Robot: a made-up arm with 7 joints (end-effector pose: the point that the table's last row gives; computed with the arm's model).
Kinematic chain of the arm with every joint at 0, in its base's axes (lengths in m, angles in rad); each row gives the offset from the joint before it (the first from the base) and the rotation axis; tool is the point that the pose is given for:
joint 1: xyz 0 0.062 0 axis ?
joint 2: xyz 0 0.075 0 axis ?
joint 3: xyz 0 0 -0.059 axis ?
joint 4: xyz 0 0 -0.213 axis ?
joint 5: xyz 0 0 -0.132 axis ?
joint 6: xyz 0 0 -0.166 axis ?
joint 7: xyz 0 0 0 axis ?
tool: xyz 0 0 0
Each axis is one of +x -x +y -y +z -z.
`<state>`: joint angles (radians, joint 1 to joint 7).
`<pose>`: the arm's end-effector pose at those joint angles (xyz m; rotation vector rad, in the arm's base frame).
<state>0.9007 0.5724 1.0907 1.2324 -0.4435 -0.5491 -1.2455</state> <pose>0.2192 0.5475 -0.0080 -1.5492 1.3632 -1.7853</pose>
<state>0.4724 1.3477 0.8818 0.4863 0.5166 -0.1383 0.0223</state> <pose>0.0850 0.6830 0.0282 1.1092 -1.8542 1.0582</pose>
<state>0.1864 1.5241 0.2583 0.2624 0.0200 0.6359 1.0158</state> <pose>0.0746 0.6971 0.0076 0.4011 -0.3329 0.4795</pose>
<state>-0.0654 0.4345 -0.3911 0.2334 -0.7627 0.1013 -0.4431</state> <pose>0.0295 0.3497 -0.5238 0.8385 -0.1104 -1.2122</pose>
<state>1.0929 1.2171 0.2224 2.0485 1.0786 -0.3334 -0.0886</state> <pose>0.1116 0.2839 0.2329 -0.0372 2.8564 0.4362</pose>
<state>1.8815 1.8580 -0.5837 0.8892 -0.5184 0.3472 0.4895</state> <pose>-0.0666 0.6140 0.1814 1.6225 -0.6876 0.4678</pose>
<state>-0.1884 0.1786 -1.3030 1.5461 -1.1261 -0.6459 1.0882</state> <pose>0.0164 -0.0961 -0.3349 1.0081 0.7150 2.7072</pose>
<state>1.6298 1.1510 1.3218 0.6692 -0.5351 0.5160 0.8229</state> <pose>0.0398 0.6718 0.0480 0.0589 -2.2026 1.0344</pose>
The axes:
joint 1: -y
joint 2: +x
joint 3: +z
joint 4: -y
joint 5: +z
joint 6: +y
joint 7: -x

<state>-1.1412 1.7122 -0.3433 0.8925 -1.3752 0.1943 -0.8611</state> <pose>0.0795 0.6024 -0.2039 -0.5230 0.1911 2.9511</pose>
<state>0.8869 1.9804 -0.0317 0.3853 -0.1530 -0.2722 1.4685</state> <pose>-0.0960 0.6412 0.2226 0.7188 -0.5522 -0.3595</pose>
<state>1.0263 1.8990 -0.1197 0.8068 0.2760 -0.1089 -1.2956</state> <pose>-0.0004 0.5979 0.2500 -2.2954 1.1500 -1.1092</pose>
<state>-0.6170 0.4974 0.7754 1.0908 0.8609 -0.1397 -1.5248</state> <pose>-0.0032 0.4950 -0.3308 1.8471 -0.2322 1.6738</pose>
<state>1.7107 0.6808 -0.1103 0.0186 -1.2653 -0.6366 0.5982</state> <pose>0.4382 0.4953 0.0673 0.8583 -1.0455 -1.2468</pose>
